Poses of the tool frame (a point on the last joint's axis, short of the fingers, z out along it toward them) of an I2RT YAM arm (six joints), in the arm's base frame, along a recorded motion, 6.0 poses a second.
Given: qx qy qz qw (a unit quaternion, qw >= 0); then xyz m.
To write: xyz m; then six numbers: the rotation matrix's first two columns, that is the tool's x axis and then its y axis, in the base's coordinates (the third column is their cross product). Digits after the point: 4 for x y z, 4 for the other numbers.
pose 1, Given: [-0.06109 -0.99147 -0.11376 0.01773 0.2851 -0.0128 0.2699]
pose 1, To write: [0.2851 -0.0128 0.2699 -0.9919 0.1171 0.0491 0.1252 0.9667 0.2234]
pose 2, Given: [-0.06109 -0.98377 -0.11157 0.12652 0.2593 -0.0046 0.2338]
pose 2, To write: [0.2593 -0.0046 0.2338 -0.9605 0.0920 0.2626 0.1484 0.9676 0.2041]
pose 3, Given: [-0.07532 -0.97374 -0.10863 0.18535 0.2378 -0.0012 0.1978]
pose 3, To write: [0.2378 -0.0012 0.1978 -0.9199 0.1064 0.3773 0.1870 0.9651 0.1836]
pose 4, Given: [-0.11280 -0.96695 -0.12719 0.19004 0.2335 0.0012 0.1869]
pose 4, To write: [0.2335 0.0012 0.1869 -0.9023 0.1698 0.3962 0.2665 0.9422 0.2031]
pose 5, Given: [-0.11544 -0.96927 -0.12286 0.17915 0.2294 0.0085 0.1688]
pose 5, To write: [0.2294 0.0085 0.1688 -0.9092 0.1798 0.3757 0.2678 0.9432 0.1968]
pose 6, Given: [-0.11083 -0.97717 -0.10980 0.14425 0.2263 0.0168 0.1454]
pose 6, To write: [0.2263 0.0168 0.1454 -0.9338 0.1849 0.3062 0.2483 0.9513 0.1826]
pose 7, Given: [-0.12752 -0.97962 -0.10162 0.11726 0.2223 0.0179 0.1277]
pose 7, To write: [0.2223 0.0179 0.1277 -0.9400 0.2260 0.2557 0.2737 0.9468 0.1692]
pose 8, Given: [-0.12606 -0.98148 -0.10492 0.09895 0.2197 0.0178 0.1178]
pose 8, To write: [0.2197 0.0178 0.1178 -0.9486 0.2267 0.2207 0.2682 0.9462 0.1810]
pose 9, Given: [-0.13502 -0.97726 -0.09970 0.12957 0.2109 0.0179 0.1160]
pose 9, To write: [0.2109 0.0179 0.1160 -0.9300 0.2381 0.2802 0.2897 0.9437 0.1599]
